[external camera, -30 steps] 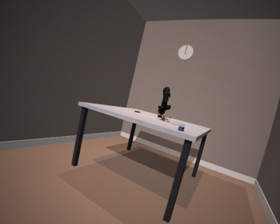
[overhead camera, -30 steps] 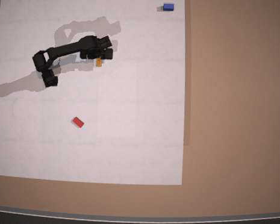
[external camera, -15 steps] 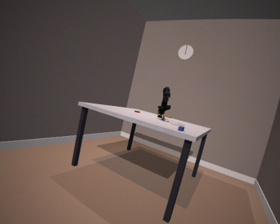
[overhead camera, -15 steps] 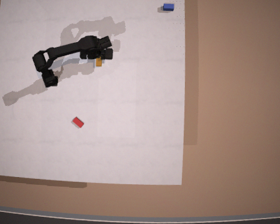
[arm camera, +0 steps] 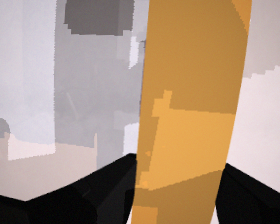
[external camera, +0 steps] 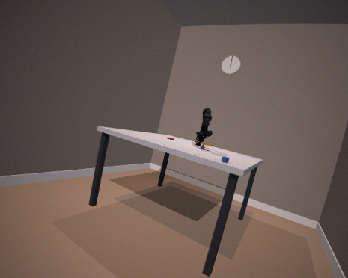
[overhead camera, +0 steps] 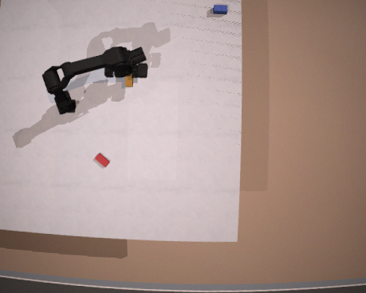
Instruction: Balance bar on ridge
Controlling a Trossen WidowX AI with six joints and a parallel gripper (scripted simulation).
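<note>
My gripper tip is 30 mm to the right of the orange bar. Also, from my gripper tip: red block: 400 mm to the right, 130 mm behind, 50 mm below; then blue block: 430 mm ahead, 360 mm to the left, 40 mm below.
</note>
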